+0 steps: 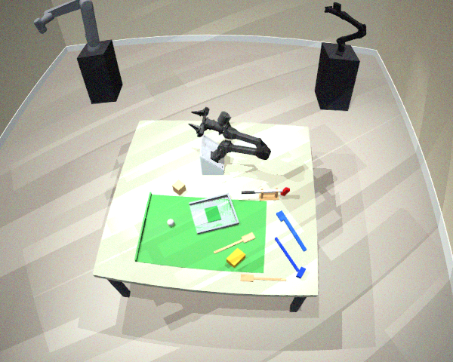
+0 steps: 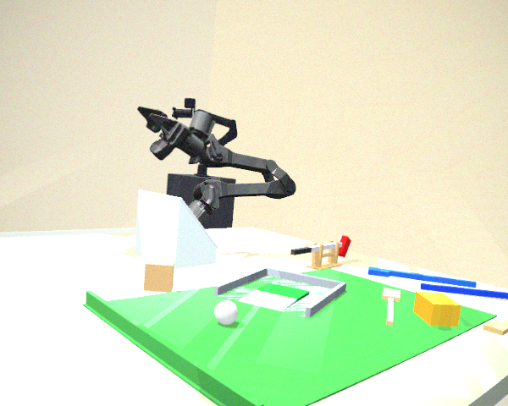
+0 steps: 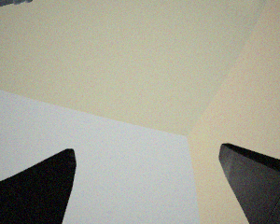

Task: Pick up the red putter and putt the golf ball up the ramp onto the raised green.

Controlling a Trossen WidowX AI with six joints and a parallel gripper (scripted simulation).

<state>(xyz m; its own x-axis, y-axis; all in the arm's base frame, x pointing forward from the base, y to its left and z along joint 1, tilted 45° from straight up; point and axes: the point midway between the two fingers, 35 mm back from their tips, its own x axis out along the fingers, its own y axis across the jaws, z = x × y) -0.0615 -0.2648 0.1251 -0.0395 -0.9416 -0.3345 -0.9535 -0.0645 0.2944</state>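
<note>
Right now my gripper tip is 45 cm to the right of the red putter, 34 cm above it and 29 cm short of it. Also, from my gripper tip: small wooden stand (47 cm to the left, 37 cm below, 29 cm ahead); tan cube (37 cm below, 24 cm ahead, 9 cm to the right); white golf ball (49 cm ahead, 38 cm below, 12 cm to the right).
</note>
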